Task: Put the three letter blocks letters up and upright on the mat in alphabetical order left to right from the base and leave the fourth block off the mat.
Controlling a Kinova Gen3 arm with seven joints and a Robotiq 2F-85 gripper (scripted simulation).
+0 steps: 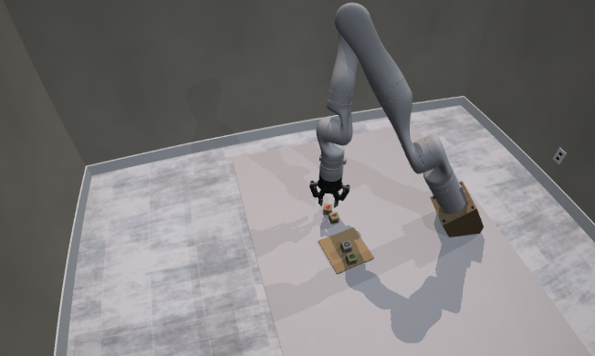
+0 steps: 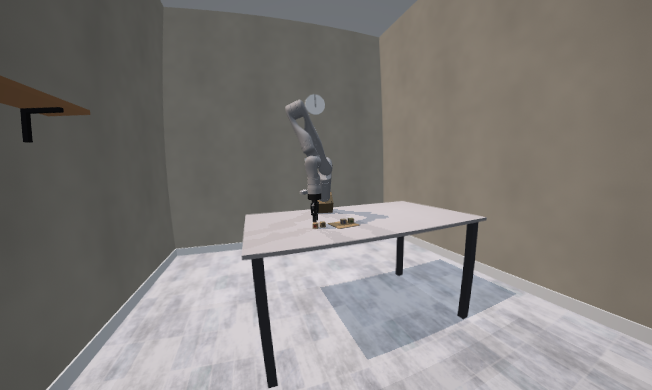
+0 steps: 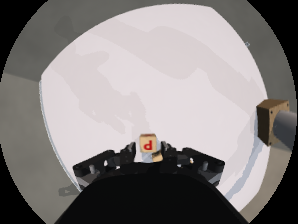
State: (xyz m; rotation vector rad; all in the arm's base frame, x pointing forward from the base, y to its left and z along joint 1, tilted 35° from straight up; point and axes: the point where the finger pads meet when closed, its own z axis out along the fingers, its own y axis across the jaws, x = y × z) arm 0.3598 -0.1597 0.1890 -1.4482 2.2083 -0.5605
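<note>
Now: the block 10 mm behind my hand, 40 mm to the left of it and 40 mm below it. The rest, counted from my hand: tan mat: 170 mm to the left, 50 mm below.
</note>
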